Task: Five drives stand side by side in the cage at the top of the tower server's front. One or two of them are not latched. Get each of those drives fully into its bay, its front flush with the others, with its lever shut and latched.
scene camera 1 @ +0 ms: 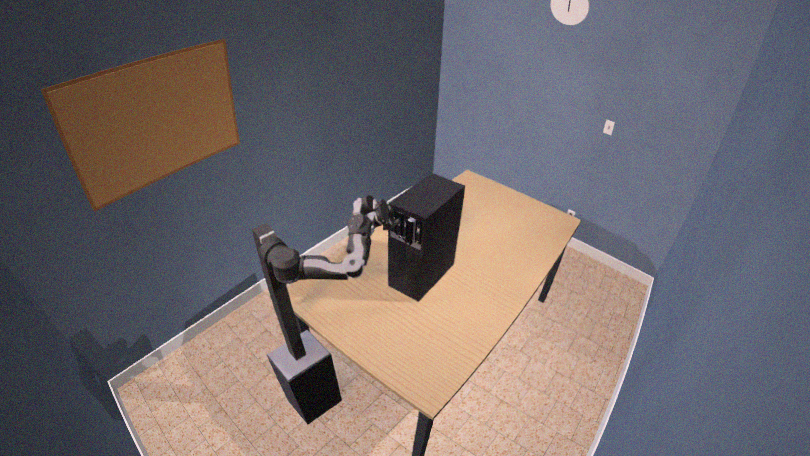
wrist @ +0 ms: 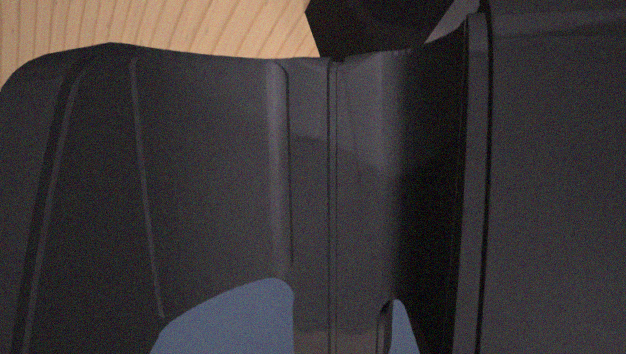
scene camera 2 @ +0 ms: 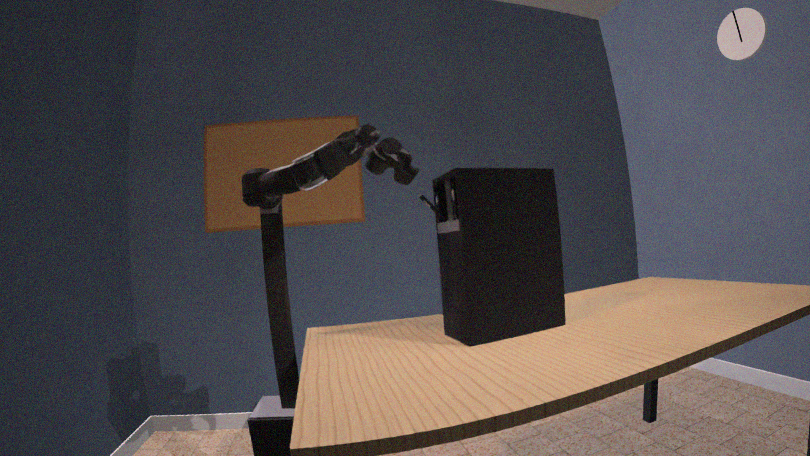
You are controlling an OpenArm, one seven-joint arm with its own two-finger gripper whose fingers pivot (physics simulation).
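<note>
The black tower server [scene camera 1: 440, 237] [scene camera 2: 510, 254] stands upright on the table, with the drive cage at the top of its front. Several drives [scene camera 1: 410, 231] show side by side in scene camera 1; the far-side ones are partly hidden by my gripper. In scene camera 2 one lever [scene camera 2: 427, 202] sticks out and up from the cage front, so it is open. How far its drive sits in its bay cannot be told. My gripper [scene camera 1: 393, 222] [scene camera 2: 409, 173] [wrist: 354, 218] is shut and empty, in front of the tower and a little above that lever, apart from it.
The wooden table [scene camera 1: 385, 328] [scene camera 2: 368, 390] carries the tower. The arm's post [scene camera 1: 283, 300] [scene camera 2: 274, 294] stands at the table's near end. A dark part of the tower [wrist: 375, 25] shows beyond the fingers in the wrist view. A cork board [scene camera 1: 147, 124] [scene camera 2: 226, 175] hangs on the wall.
</note>
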